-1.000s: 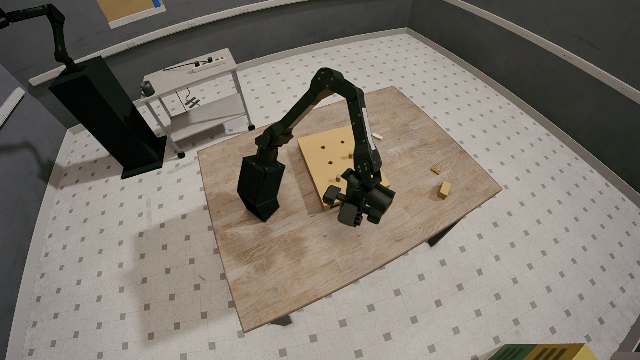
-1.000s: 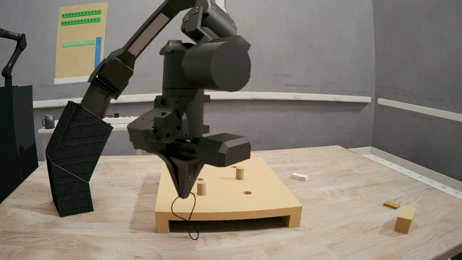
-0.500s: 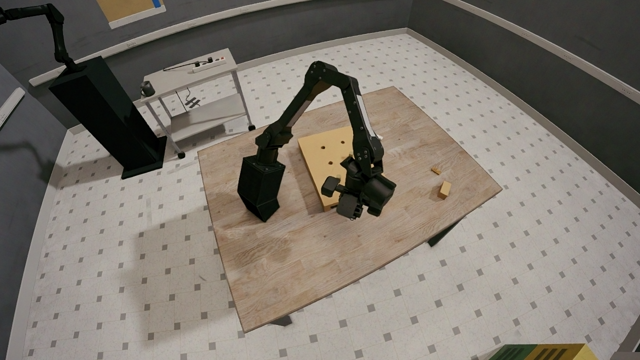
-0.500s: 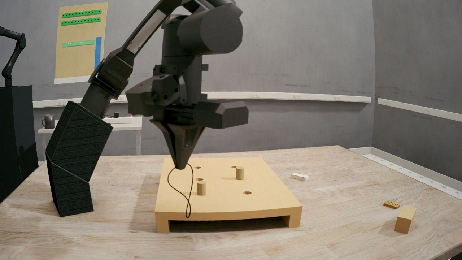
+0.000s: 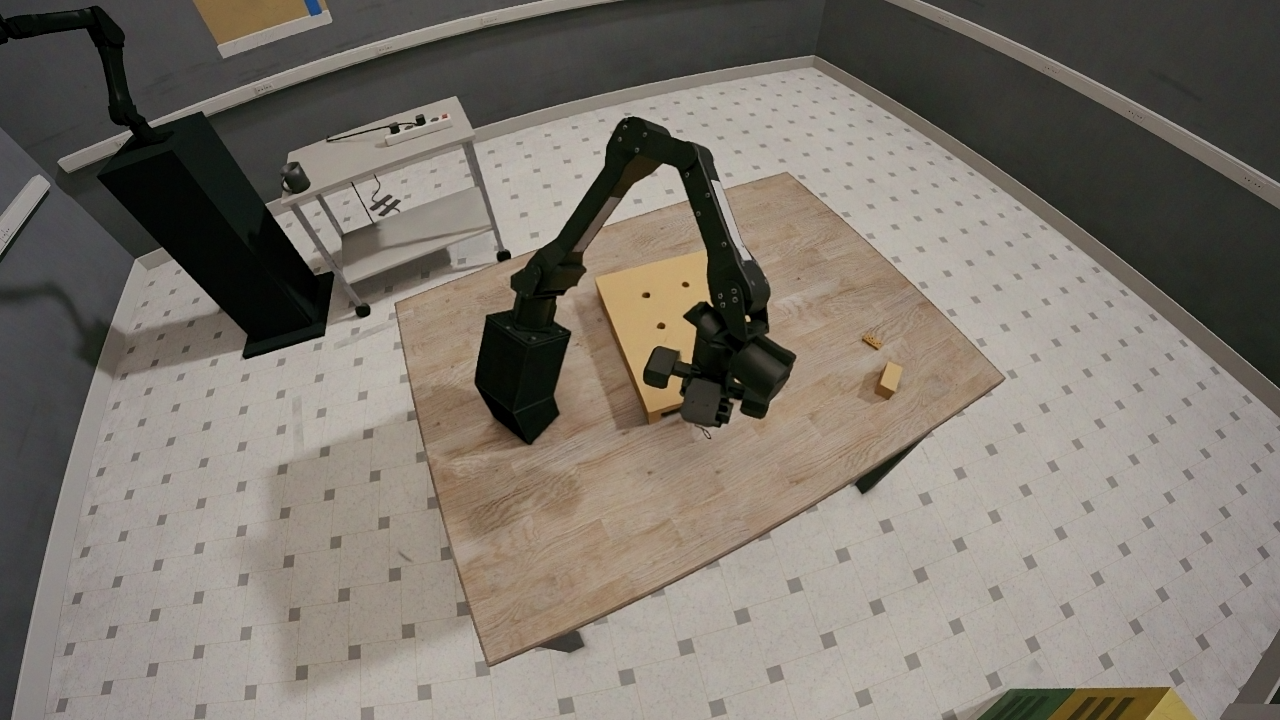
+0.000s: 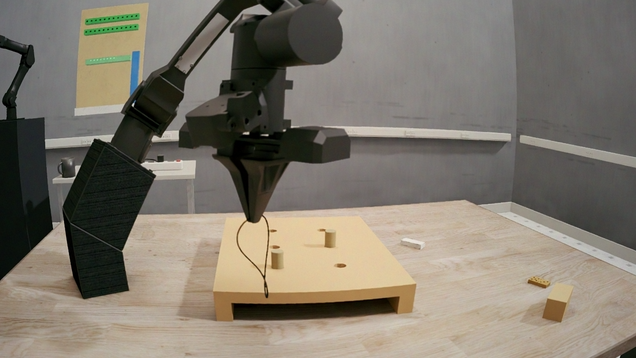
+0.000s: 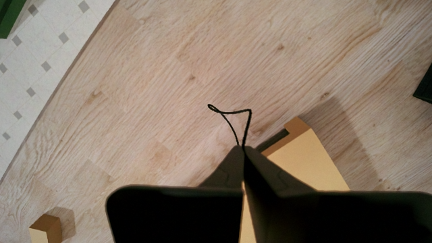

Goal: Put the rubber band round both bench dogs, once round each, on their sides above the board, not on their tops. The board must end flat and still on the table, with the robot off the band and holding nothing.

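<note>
The tan board is 280 mm to the left of my hand, 180 mm below it and 70 mm ahead of it. The rest, counted from my hand: wooden block 460 mm ahead, 190 mm below, 10 mm to the left; then white block 400 mm to the left, 320 mm ahead, 200 mm below; then domino 490 mm ahead, 210 mm below, 120 mm to the left.
</note>
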